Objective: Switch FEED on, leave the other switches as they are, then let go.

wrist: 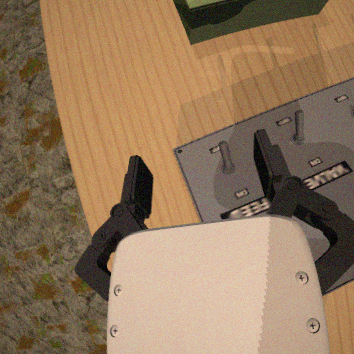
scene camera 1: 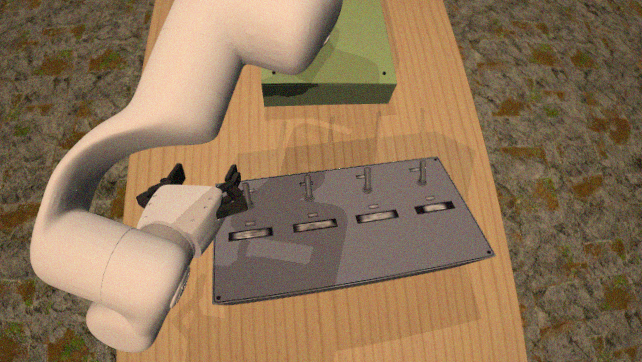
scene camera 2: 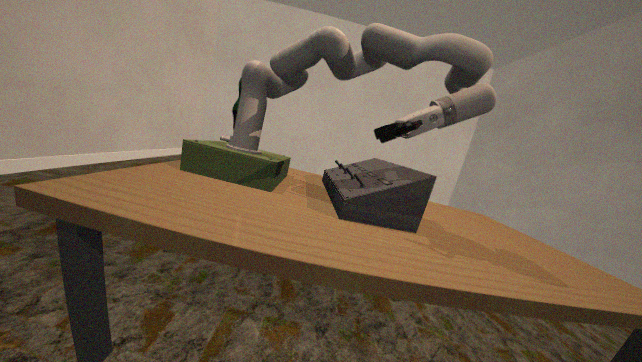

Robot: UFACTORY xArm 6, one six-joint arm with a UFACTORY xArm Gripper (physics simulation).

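Seen in the pictures: gripper, fingertip midpoint: (wrist: 197,154) (scene camera 1: 208,171) (scene camera 2: 376,136); arm's base at its link origin: (scene camera 2: 244,150).
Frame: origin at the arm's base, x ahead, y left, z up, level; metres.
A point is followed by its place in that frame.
Observation:
The grey sloped switch panel (scene camera 1: 400,245) {x 0.553, y 0.040, z 0.059 m} (scene camera 2: 385,210) {x 0.450, y -0.284, z -0.046 m} (wrist: 202,185) {x 0.403, y -0.256, z -0.001 m} stands on the table. The FEED lever (scene camera 1: 248,195) {x 0.384, y -0.204, z 0.017 m} (wrist: 226,157) {x 0.384, y -0.208, z 0.018 m} is the leftmost in scene camera 1. Its tip leans away from the FEED label (scene camera 1: 250,233) {x 0.460, y -0.215, z 0.026 m} (wrist: 246,209) {x 0.460, y -0.219, z 0.026 m}, as the VALVE lever (scene camera 1: 308,188) {x 0.397, y -0.088, z 0.016 m} (wrist: 298,127) {x 0.394, y -0.091, z 0.016 m} leans from its own. The VENT lever (scene camera 1: 367,180) {x 0.408, y 0.030, z 0.016 m} and the rightmost lever (scene camera 1: 422,172) {x 0.418, y 0.148, z 0.017 m} lean alike. My gripper (scene camera 1: 206,171) {x 0.374, y -0.252, z 0.150 m} (scene camera 2: 381,134) {x 0.374, y -0.252, z 0.150 m} (wrist: 197,154) {x 0.374, y -0.252, z 0.150 m} is open and empty, raised above the panel's FEED end. In the wrist view the FEED lever appears between the fingertips, nearer the right one.
The green base box (scene camera 1: 330,95) {x 0.158, y 0.029, z -0.056 m} (scene camera 2: 225,165) {x -0.033, y -0.100, z -0.047 m} (wrist: 260,27) stands behind the panel and carries the arm. The wooden table (scene camera 1: 310,327) {x 0.657, y -0.145, z -0.099 m} (scene camera 2: 200,225) {x 0.014, y -0.407, z -0.099 m} (wrist: 100,100) {x 0.141, y -0.359, z -0.099 m} has its side edge close beyond the left finger in the wrist view. The arm's shadow falls over the panel's FEED side.

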